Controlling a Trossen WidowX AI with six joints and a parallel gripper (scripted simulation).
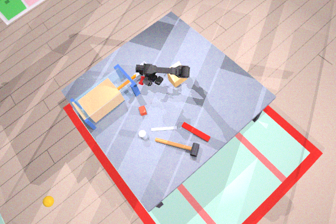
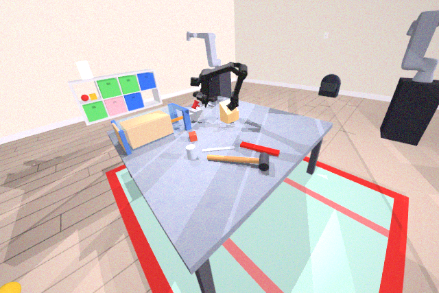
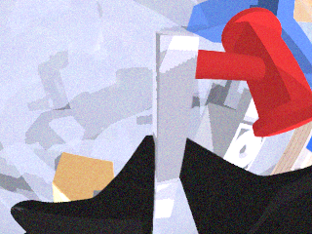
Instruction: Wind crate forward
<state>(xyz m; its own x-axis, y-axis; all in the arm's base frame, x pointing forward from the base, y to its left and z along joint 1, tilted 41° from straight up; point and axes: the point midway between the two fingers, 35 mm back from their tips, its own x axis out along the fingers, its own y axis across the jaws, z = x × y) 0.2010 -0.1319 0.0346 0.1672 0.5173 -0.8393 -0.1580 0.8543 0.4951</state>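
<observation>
My gripper tip is 1 cm below the white crank handle and 1 cm short of it. The rest, counted from my gripper tip: white bar: 29 cm to the left, 19 cm ahead, 16 cm below; red knob: 5 cm ahead, 3 cm to the right, 3 cm above; white winch: 19 cm to the right, 13 cm below, 8 cm behind.
</observation>
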